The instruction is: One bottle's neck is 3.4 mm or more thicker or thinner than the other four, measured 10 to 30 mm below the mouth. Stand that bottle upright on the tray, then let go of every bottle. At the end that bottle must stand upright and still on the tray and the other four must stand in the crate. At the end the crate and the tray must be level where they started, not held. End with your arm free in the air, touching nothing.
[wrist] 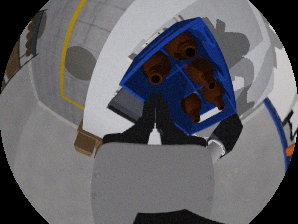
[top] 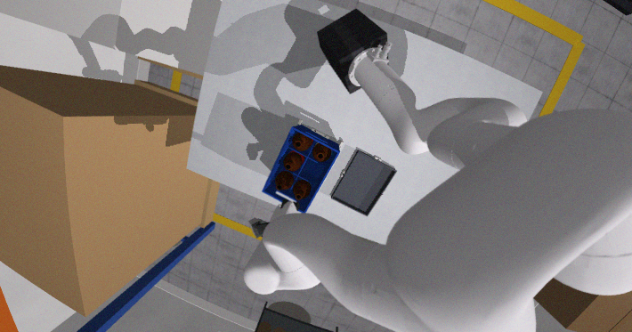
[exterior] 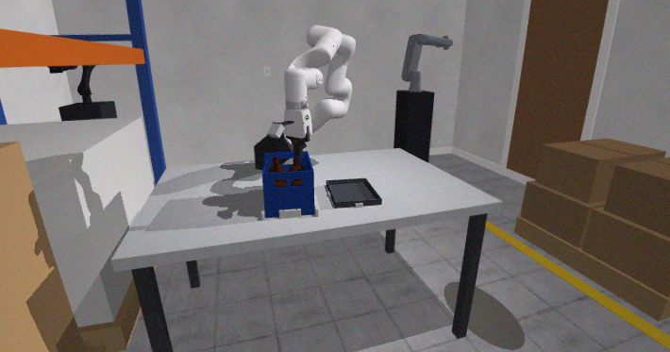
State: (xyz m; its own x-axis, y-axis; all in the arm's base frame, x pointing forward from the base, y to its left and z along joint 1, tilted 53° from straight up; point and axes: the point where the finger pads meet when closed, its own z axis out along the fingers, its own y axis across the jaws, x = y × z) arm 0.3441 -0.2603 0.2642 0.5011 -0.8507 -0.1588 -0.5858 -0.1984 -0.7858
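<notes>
The glass bottle lies 190 mm behind my hand, 70 mm to the right of it and 160 mm below it. Round my hand: blue crate (90 mm behind, 30 mm to the right, 160 mm below); dark tray (100 mm behind, 240 mm to the left, 230 mm below).
</notes>
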